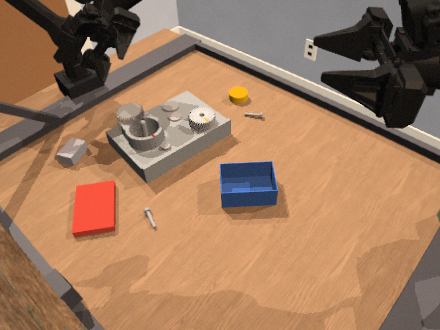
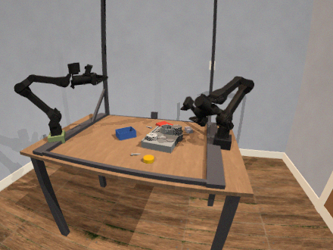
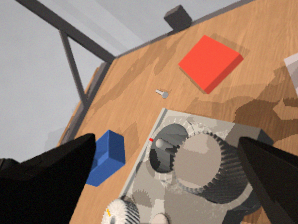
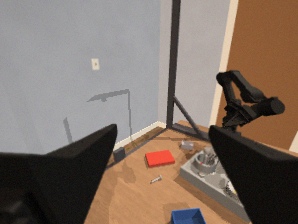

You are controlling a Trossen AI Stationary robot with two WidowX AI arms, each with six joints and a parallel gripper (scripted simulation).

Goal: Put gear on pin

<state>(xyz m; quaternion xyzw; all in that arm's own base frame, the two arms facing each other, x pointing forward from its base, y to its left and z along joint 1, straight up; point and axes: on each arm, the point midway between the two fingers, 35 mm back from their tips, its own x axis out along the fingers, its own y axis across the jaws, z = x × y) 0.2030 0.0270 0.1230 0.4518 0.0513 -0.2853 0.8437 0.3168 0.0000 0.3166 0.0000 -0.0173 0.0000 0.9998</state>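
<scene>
The gear with painted arrow is 21 cm to the right of my left hand, 13 cm below it and 4 cm ahead of it. Round my left hand: yellow disc 22 cm ahead, 21 cm to the right, 17 cm below; then small grey block 17 cm below, 16 cm behind, 3 cm to the left; then red flat block 25 cm behind, 17 cm below, 13 cm to the right.
</scene>
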